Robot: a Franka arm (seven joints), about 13 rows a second.
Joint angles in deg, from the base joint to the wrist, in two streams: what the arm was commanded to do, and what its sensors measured. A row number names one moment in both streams.
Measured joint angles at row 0: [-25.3, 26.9, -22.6, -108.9, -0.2, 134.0, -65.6]
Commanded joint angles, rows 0 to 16: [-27.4, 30.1, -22.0, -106.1, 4.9, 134.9, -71.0]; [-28.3, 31.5, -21.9, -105.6, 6.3, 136.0, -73.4]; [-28.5, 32.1, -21.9, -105.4, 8.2, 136.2, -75.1]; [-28.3, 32.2, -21.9, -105.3, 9.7, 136.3, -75.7]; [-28.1, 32.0, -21.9, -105.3, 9.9, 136.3, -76.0]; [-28.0, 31.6, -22.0, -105.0, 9.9, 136.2, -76.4]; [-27.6, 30.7, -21.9, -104.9, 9.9, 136.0, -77.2]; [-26.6, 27.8, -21.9, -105.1, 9.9, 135.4, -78.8]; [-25.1, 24.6, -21.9, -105.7, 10.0, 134.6, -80.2]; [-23.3, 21.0, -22.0, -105.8, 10.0, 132.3, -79.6]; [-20.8, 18.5, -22.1, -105.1, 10.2, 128.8, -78.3]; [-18.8, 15.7, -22.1, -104.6, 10.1, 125.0, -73.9]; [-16.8, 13.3, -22.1, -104.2, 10.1, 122.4, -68.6]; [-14.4, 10.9, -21.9, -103.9, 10.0, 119.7, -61.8]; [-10.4, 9.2, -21.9, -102.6, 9.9, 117.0, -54.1]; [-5.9, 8.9, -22.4, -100.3, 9.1, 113.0, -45.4]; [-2.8, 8.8, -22.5, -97.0, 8.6, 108.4, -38.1]
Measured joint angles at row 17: [-8.7, 9.1, -21.5, -100.9, 9.0, 114.5, -49.7]
